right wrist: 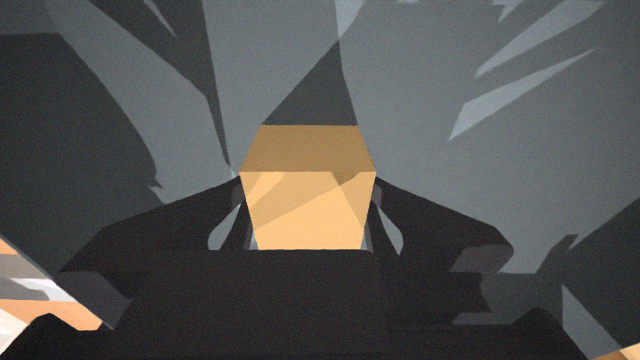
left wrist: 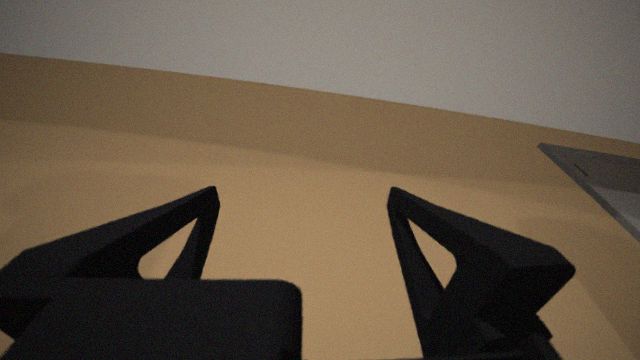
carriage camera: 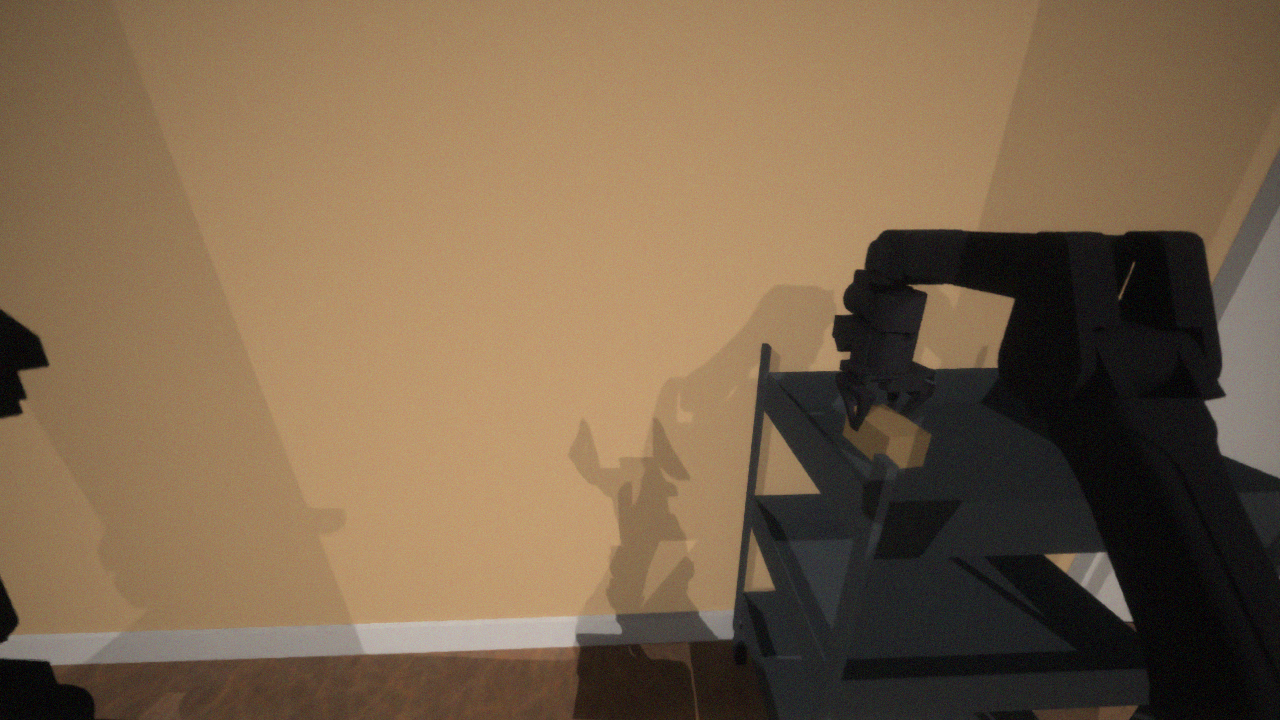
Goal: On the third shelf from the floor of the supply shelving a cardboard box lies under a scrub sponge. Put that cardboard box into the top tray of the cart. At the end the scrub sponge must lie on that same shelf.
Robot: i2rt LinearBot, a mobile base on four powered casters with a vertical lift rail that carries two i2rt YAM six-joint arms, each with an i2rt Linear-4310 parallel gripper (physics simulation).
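Places are measured from the left arm's base along level axes (x right, y down, z ahead), in millimetres.
Pixels of known places: left gripper, fingertip midpoint: (left wrist: 304, 195); right gripper, fingertip midpoint: (right wrist: 309, 178) (carriage camera: 873, 427).
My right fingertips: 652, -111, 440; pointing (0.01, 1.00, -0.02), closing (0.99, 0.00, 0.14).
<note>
Behind a point stands the place of what it marks, as x, y, z.
The cardboard box (carriage camera: 897, 436) @[644, -137, 374] (right wrist: 308, 210) @[652, -137, 440] is tan and sits between the fingers of my right gripper (carriage camera: 886, 407) @[652, -111, 440] (right wrist: 309, 178) @[652, -111, 440], which is shut on it. The box is over the left part of the top tray of the dark grey cart (carriage camera: 993, 456) @[806, -87, 405] (right wrist: 425, 150) @[728, -87, 458]; whether its underside touches the tray cannot be told. My left gripper (left wrist: 304, 195) @[-9, -437, 44] is open and empty, facing the tan wall; its fingertips do not show in the carriage camera. The scrub sponge and the supply shelving cannot be made out in these views.
The cart's upright post (carriage camera: 754, 465) @[512, 32, 542] stands at its left rear, near the tan wall (carriage camera: 447, 268) @[-18, -336, 554]. Lower cart shelves show under the top tray. My right arm (carriage camera: 1109, 394) @[619, -302, 156] reaches over the cart's right part. A grey-framed panel (left wrist: 612, 172) @[1664, -1334, 658] is at the right of the left wrist view.
</note>
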